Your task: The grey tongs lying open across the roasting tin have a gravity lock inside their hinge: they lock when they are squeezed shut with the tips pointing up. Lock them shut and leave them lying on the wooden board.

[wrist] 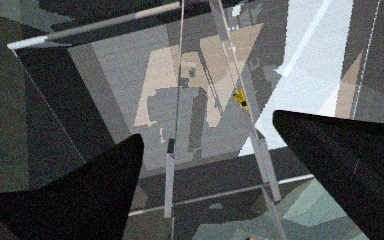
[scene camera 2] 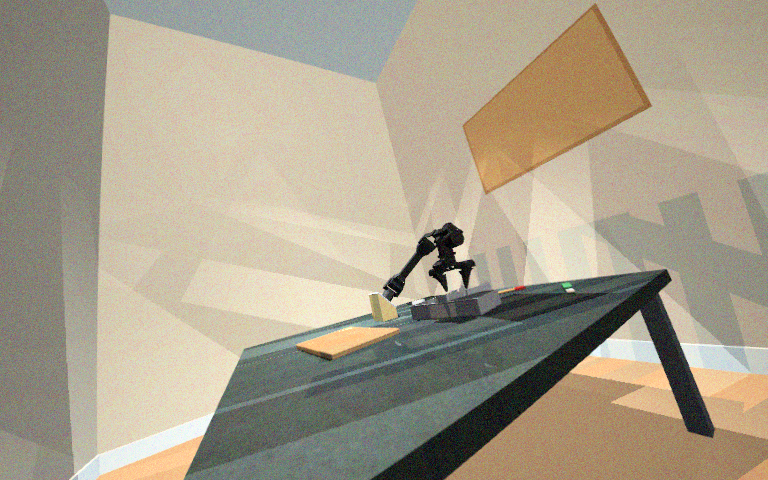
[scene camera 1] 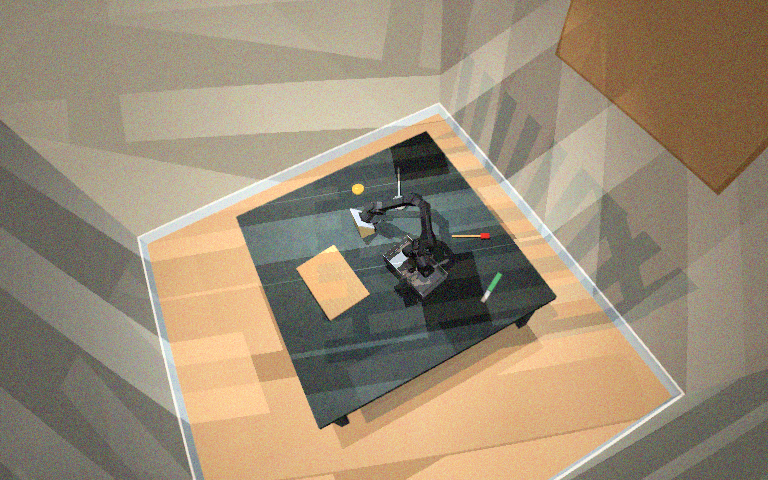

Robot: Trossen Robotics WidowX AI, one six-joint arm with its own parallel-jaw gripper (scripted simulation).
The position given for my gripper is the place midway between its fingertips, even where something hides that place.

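A wooden board (scene camera 1: pixel 335 286) is visible to me, and scene camera 2 shows the board too (scene camera 2: pixel 332 346). I can also see a grey roasting tin (wrist: pixel 104 82). My gripper (scene camera 2: pixel 456 290), which appears again in the wrist view (wrist: pixel 207 128), is open, and it holds nothing.
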